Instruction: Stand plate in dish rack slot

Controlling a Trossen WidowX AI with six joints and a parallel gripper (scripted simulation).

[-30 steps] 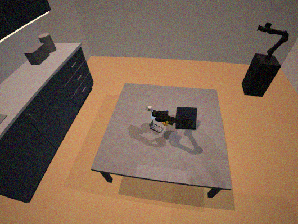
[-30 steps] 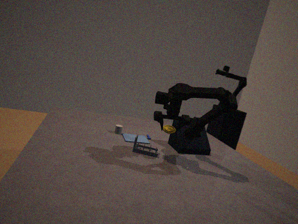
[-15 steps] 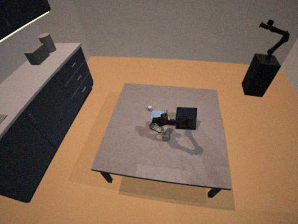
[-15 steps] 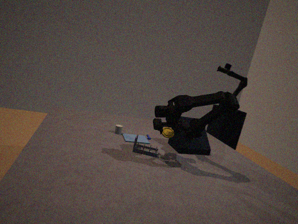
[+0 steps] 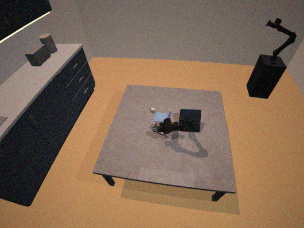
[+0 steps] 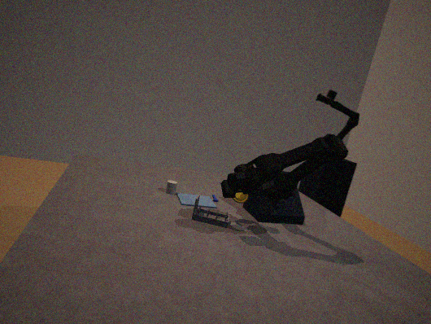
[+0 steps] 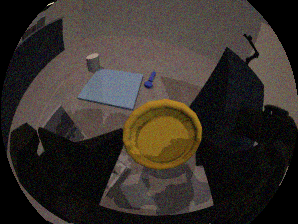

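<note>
Now: gripper tip 100 mm short of the grey dish rack, 70 mm above it and 50 mm to the right of it. Round my gripper tip: yellow plate (10 mm to the left, 10 mm above); then light blue mat (150 mm to the right, 130 mm ahead, 90 mm below); then blue spoon (200 mm to the right, 90 mm below, 30 mm ahead).
</note>
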